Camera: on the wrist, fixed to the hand. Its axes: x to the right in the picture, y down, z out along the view.
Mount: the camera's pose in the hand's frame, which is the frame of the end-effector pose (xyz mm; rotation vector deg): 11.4 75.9 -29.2 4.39 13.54 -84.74
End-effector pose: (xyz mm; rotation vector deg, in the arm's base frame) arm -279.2 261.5 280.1 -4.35 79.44 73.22
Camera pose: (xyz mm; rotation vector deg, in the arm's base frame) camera -353.9 278.3 309.9 -58.18 62.39 -2.20
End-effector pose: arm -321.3 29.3 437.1 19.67 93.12 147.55
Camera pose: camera -335.0 -27.4 494.9 -49.63 67.85 79.57
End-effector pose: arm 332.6 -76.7 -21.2 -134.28 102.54 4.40
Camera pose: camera 260.6 -112.0 -3.5 -171.69 -13.68 -26.41
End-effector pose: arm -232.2 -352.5 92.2 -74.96 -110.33 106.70
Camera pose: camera -185.0 -335.6 27.2 6.55 -99.18 50.92
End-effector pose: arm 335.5 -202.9 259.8 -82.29 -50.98 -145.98
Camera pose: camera 333.1 -278.7 291.3 7.98 77.22 94.73
